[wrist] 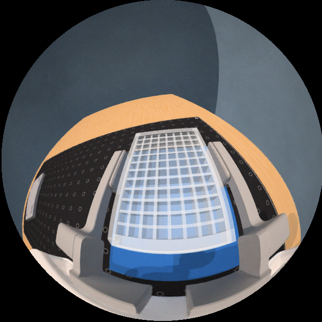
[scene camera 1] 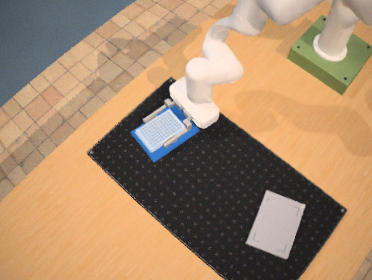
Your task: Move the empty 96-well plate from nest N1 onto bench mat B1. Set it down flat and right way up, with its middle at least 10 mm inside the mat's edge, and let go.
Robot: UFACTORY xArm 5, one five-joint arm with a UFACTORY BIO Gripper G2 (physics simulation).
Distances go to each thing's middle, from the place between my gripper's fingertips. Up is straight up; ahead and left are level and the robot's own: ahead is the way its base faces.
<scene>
Now: hand 40 mm past the blue bench mat B1 [wrist: 161,267], 10 mm to the right of it and 30 mm above it. Round my hand: light grey nest N1 [scene camera 1: 276,224] (60 mm ahead, 430 mm to the left, 30 mm below); then white 96-well plate [scene camera 1: 155,132] (20 mm behind, 10 mm to the left).
</scene>
